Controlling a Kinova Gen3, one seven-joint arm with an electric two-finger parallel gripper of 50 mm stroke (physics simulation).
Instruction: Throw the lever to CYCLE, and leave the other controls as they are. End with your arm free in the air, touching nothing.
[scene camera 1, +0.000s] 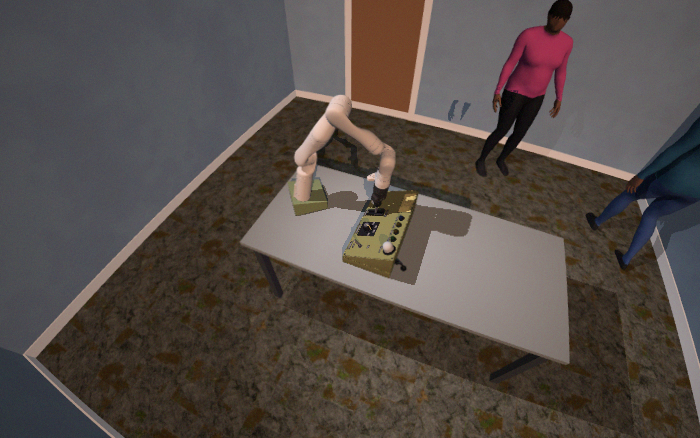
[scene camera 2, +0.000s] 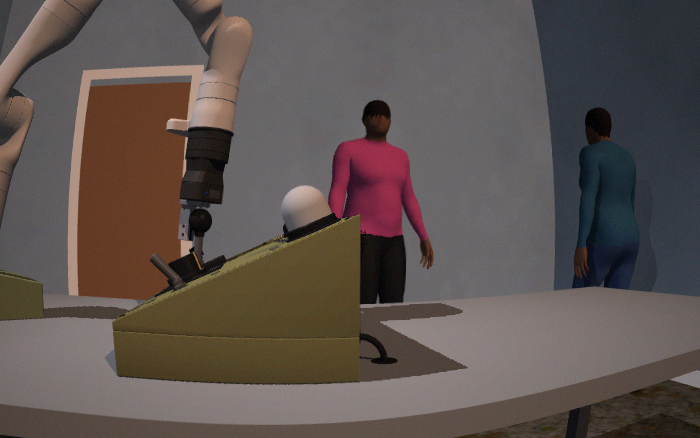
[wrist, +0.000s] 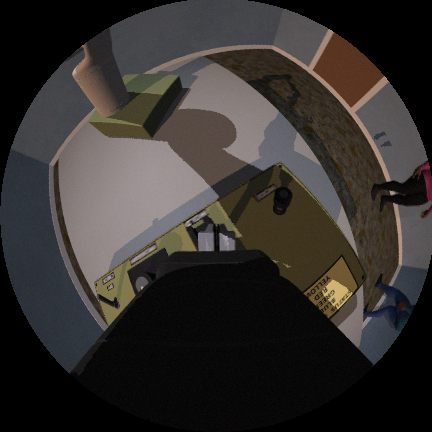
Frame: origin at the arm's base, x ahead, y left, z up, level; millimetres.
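Seen in the pictures: gripper, fingertip midpoint: (scene camera 1: 373, 202) (scene camera 2: 185, 240) (wrist: 216, 232); arm's base, origin of the base link: (scene camera 1: 302, 196) (wrist: 113, 103).
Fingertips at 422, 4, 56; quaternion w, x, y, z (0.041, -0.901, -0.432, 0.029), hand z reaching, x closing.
Observation:
Pixels of each thing's top centre, then the offset from my fingertips to it, as dx, dy, dz. "spot": a spot on its surface instead. Level surfaces: height alone.
- ball-topped black lever, middle of its top: (scene camera 2: 200, 208) +25, -23, +51
- sloped olive console, middle of its top: (wrist: 193, 346) (scene camera 2: 234, 199) (scene camera 1: 384, 210) +73, -90, +61
- black lever housing, surface spot: (wrist: 202, 226) spot: -19, -13, -71
- black knob, middle of its top: (wrist: 284, 193) +19, +98, -9
- dial panel, middle of its top: (scene camera 2: 185, 251) (wrist: 141, 290) (scene camera 1: 367, 223) -2, -141, -15
- grey toggle, middle of its top: (scene camera 2: 165, 253) (wrist: 100, 303) -27, -259, -15
- white dome, surface spot: (scene camera 2: 305, 207) (scene camera 1: 385, 250) spot: +122, -314, +36
- table, its level: dz -144
The ball-topped black lever (scene camera 2: 200, 221) rises from the sloped olive console (scene camera 1: 384, 268) (scene camera 2: 237, 320) (wrist: 270, 235). In the wrist view its ball is hidden by my gripper body, and a black lever housing (wrist: 202, 226) shows by a label plate. No CYCLE lettering is readable. My gripper (scene camera 1: 375, 208) (scene camera 2: 184, 235) (wrist: 216, 232) is shut with nothing between its fingers. It points down over the console. In scene camera 2 the ball overlaps the fingers from in front, so I cannot tell whether they touch it.
A black knob (wrist: 282, 194) stands near the console's far end. A dial panel (scene camera 1: 368, 228), a grey toggle (scene camera 2: 167, 271), several round controls and a white dome (scene camera 1: 388, 247) (scene camera 2: 305, 207) are on the console. The table (scene camera 1: 495, 278) (scene camera 2: 547, 330) bears it. Two people stand beyond.

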